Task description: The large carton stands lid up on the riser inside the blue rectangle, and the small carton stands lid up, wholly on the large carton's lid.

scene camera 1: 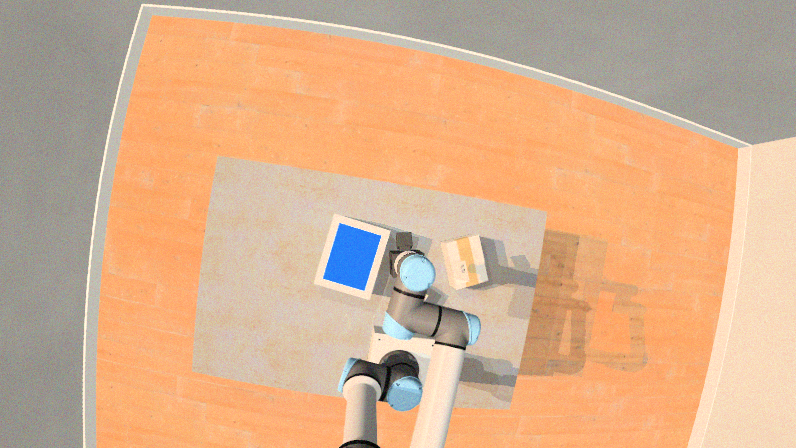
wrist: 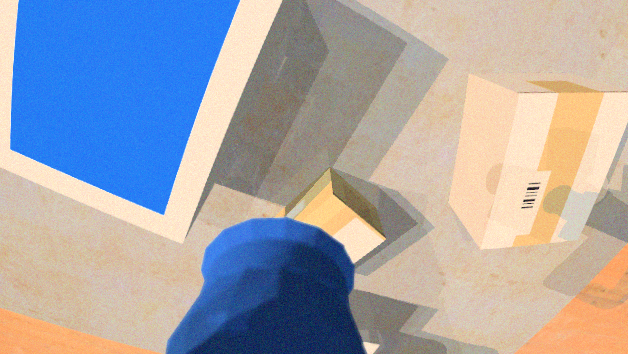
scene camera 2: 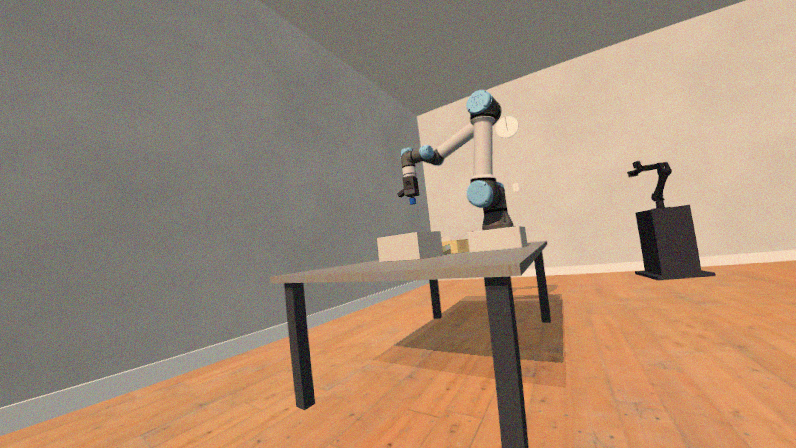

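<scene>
The large carton [scene camera 1: 465, 262] [wrist: 530, 165], white with a tan tape band and a barcode label, stands on the table right of the riser, taped face up. The white riser [scene camera 1: 328, 249] [scene camera 2: 398, 247] [wrist: 223, 100] carries the bare blue rectangle [scene camera 1: 352, 256] [wrist: 110, 90]. The small carton [scene camera 2: 457, 245] [wrist: 345, 230], yellowish with a pale label, sits on the table between riser and arm base; the cup partly hides it in the wrist view. My gripper [scene camera 2: 412, 200] [wrist: 280, 240], a blue suction cup, is open and hangs empty, high above the table.
The arm's white base block [scene camera 1: 384, 345] [scene camera 2: 495, 239] stands on the grey table [scene camera 1: 256, 250] [scene camera 2: 389, 269] near the small carton. A black pedestal [scene camera 2: 668, 242] with a small dark arm stands on the floor, away from the table.
</scene>
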